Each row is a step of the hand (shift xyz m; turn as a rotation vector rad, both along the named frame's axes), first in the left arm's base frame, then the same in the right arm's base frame.
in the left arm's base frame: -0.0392 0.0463 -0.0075 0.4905 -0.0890 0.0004
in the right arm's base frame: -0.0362 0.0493 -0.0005 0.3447 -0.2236 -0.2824
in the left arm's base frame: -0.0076 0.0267 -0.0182 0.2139 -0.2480 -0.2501
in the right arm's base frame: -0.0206 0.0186 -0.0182 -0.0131 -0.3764 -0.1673
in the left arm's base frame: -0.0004 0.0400 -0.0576 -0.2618 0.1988 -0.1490
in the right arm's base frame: -0.0452 0.0130 -0.0520 -0.3039 0.1946 -0.0074
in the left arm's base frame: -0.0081 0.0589 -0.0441 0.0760 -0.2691 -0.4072
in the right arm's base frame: -0.0423 0.0370 -0.0482 -0.2195 -0.4140 -0.1563
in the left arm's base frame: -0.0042 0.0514 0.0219 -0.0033 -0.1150 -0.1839
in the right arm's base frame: 0.0087 0.0546 -0.0092 -0.1255 -0.1701 -0.0488
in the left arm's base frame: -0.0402 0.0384 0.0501 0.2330 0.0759 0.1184
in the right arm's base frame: 0.0054 0.0647 0.0372 0.2393 0.0424 -0.1225
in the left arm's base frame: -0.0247 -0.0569 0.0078 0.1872 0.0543 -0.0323
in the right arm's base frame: -0.0066 -0.0394 0.0481 0.1008 -0.0206 -0.1687
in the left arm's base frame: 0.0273 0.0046 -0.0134 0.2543 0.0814 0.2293
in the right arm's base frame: 0.0087 -0.0092 -0.0280 0.3335 0.0834 -0.0754
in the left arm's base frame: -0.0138 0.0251 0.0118 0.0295 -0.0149 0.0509
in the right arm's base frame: -0.0030 0.0306 0.0039 0.0582 -0.0023 0.0169
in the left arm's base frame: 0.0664 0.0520 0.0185 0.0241 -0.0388 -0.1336
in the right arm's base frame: 0.0547 0.0328 -0.0582 -0.0767 -0.0923 -0.0744
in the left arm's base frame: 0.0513 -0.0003 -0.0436 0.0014 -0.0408 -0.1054
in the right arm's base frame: 0.0038 -0.0322 -0.0590 -0.0717 -0.0765 -0.0421
